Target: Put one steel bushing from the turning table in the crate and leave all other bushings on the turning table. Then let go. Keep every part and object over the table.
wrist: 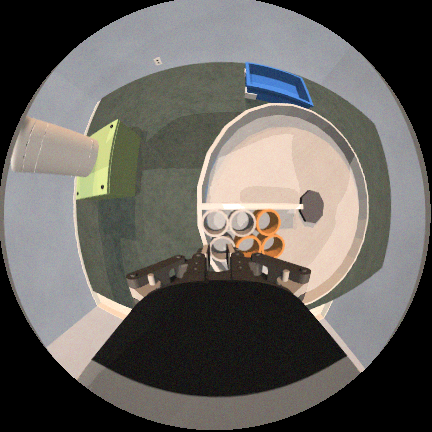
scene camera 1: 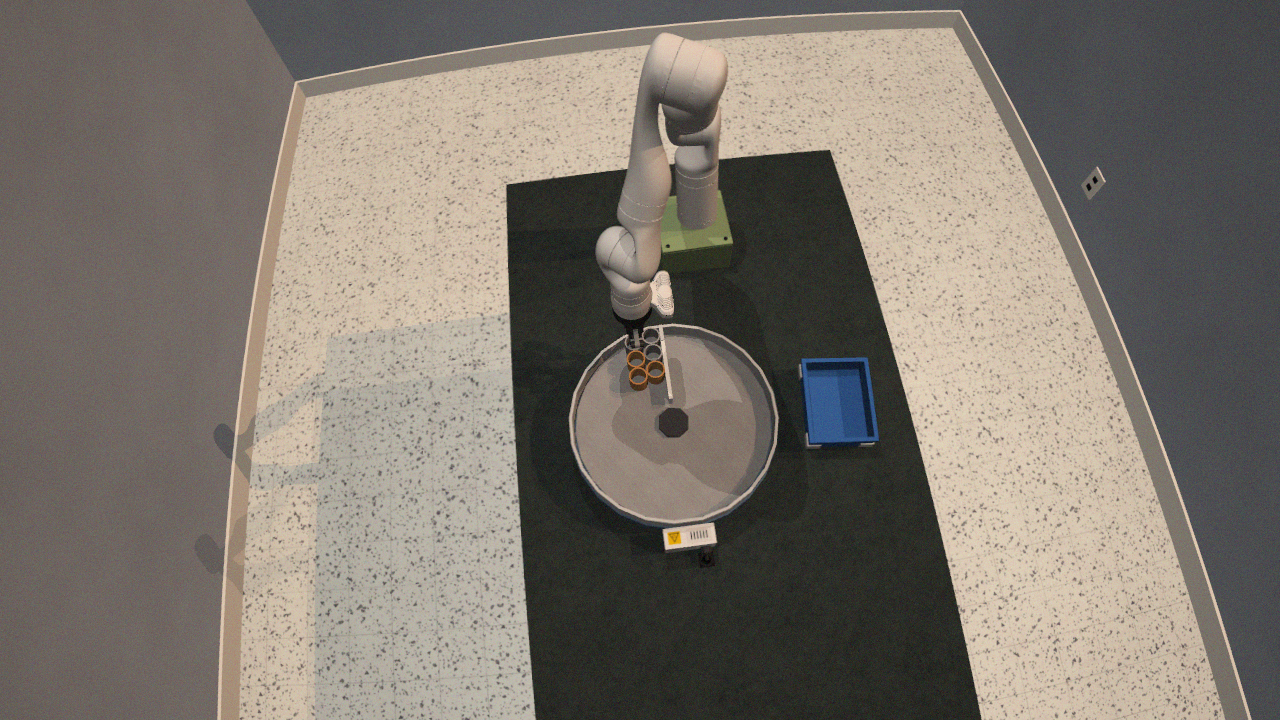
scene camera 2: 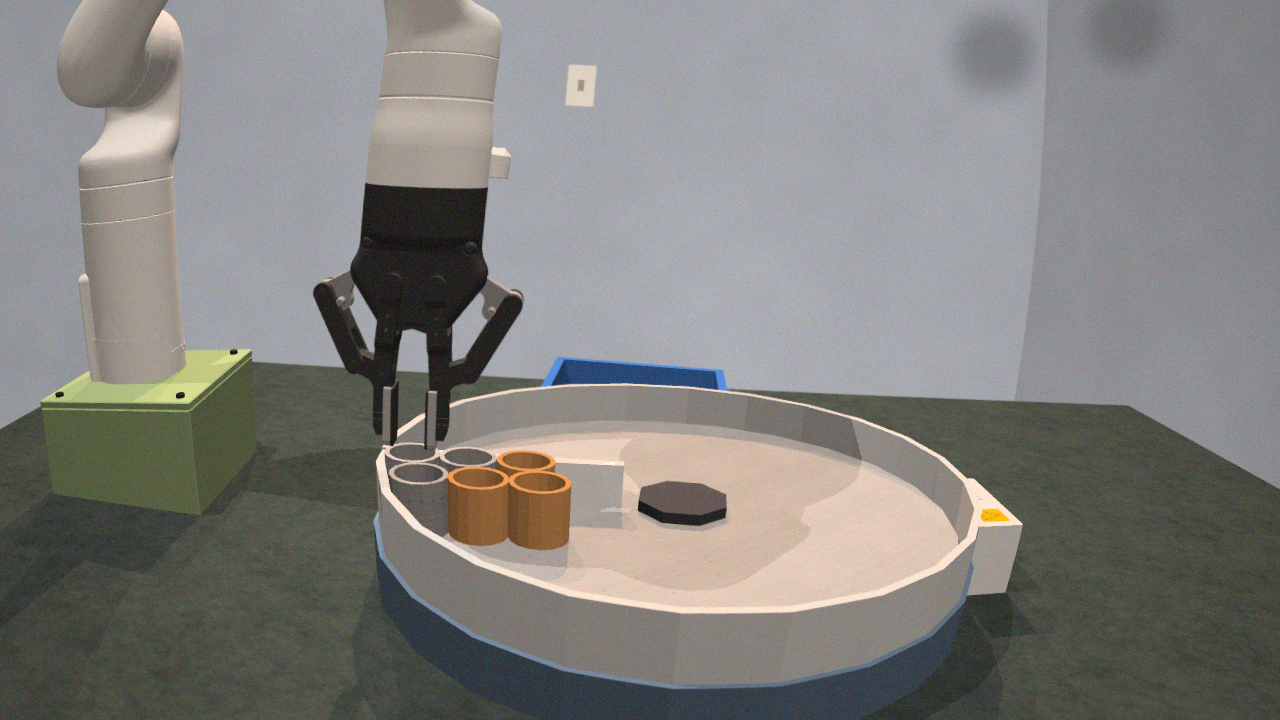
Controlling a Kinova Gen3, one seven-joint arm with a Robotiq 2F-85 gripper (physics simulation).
Scene:
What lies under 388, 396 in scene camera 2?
The gripper.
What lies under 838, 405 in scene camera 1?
A blue crate.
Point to a blue crate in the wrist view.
263, 82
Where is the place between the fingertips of the gripper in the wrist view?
217, 250

